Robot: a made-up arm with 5 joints.
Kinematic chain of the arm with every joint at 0, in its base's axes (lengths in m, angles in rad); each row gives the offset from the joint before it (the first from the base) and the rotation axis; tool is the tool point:
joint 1: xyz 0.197 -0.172 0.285 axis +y
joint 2: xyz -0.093 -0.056 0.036 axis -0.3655 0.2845 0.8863
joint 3: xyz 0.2 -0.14 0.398 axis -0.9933 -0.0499 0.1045
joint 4: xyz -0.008 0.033 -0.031 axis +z
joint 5: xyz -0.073 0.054 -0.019 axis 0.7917 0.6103 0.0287
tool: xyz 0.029 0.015 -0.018
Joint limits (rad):
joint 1: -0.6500..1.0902
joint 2: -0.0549..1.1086
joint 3: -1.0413..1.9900
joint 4: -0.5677..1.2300
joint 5: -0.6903..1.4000
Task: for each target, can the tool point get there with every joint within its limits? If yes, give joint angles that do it. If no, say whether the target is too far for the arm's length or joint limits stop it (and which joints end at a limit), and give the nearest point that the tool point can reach.
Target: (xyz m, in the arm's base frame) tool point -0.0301 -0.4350 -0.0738
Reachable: no: joint limits stop it (at a limit: joint 1, joint 2, joint 5) | nearest point 0.0172 -0.3956 0.5405 | short by 0.617 m
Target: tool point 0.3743 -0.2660 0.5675
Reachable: yes | joints 0.2659 0.2928 0.6909 0.0770 -0.4193
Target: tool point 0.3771 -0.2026 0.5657
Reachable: yes | joints -0.0341 0.7339 1.5231 -0.3402 1.2118
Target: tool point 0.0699 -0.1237 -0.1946
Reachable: no: joint limits stop it (at a limit: joint 1, joint 2, joint 4) | nearest point 0.4625 -0.0570 0.2279 | short by 0.581 m
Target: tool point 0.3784 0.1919 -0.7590
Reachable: no: too far | nearest point 0.5448 -0.0649 0.1861 | short by 0.993 m
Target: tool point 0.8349 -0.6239 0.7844
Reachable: no: too far | nearest point 0.5578 -0.4628 0.5674 | short by 0.387 m
